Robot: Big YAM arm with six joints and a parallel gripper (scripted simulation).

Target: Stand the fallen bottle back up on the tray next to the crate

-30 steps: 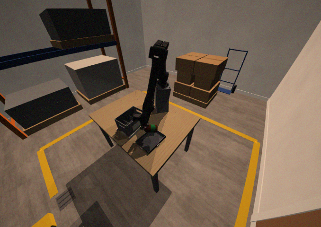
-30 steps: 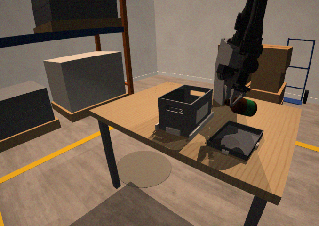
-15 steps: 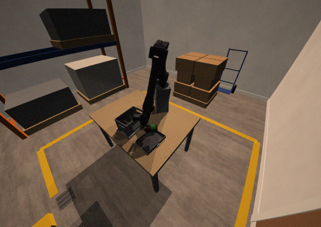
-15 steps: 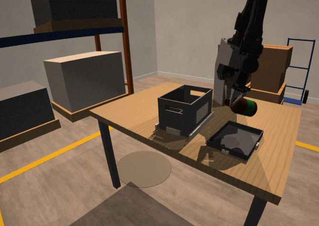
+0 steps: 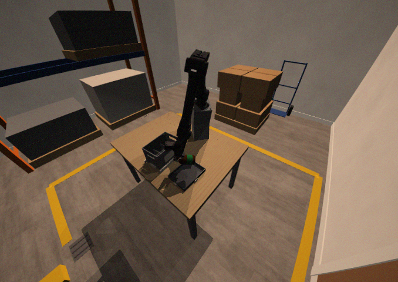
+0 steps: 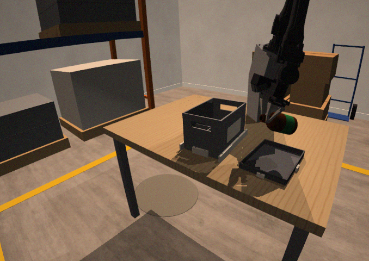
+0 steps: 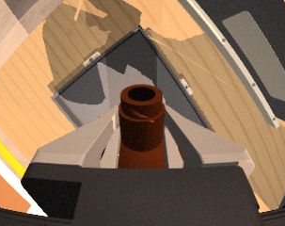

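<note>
Right now my hand is 5 cm past the brown bottle, 2 cm to the right of it and 2 cm above it. Round my hand: tray: 18 cm below, 5 cm behind, 3 cm to the left; dark crate: 26 cm to the right, 11 cm below, 1 cm behind.
</note>
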